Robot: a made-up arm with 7 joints.
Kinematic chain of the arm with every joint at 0, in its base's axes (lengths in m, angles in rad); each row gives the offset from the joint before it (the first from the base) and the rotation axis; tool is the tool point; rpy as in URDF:
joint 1: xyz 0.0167 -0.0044 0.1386 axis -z
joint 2: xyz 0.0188 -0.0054 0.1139 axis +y
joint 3: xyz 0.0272 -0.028 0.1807 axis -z
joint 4: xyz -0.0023 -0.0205 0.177 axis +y
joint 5: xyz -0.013 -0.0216 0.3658 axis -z
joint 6: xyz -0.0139 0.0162 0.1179 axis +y
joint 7: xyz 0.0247 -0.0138 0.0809 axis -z
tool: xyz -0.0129 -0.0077 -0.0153 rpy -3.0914 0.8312 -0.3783
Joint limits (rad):
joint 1: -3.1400..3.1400
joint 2: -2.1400..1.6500
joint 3: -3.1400..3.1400
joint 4: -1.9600..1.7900
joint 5: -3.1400..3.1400
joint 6: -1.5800..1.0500
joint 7: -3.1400..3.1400
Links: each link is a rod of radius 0.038 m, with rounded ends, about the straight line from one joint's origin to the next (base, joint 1, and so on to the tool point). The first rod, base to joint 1, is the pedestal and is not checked.
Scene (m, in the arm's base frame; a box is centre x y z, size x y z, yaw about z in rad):
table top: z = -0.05
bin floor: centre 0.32 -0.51 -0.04 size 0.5 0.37 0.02 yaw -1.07
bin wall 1: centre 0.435 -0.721 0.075 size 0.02 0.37 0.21 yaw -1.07
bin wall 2: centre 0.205 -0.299 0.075 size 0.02 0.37 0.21 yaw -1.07
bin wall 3: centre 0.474 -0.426 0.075 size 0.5 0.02 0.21 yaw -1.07
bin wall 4: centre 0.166 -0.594 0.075 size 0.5 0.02 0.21 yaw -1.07
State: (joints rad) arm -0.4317 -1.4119 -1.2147 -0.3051 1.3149 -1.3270 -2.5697
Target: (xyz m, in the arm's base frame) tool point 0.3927 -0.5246 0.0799
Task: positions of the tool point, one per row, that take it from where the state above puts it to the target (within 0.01 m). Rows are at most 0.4 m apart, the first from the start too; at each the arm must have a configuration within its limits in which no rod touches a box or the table.
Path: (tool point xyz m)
1: -0.5466 -0.6377 0.4998
2: -0.4093 -0.6743 0.6490
3: -0.2835 -0.6596 0.7639
4: -0.1886 -0.6164 0.8386
5: -0.1249 -0.5715 0.8727
6: 0.0083 -0.7114 0.6232
7: 0.2180 -0.7053 0.3382
8: 0.3927 -0.5246 0.0799

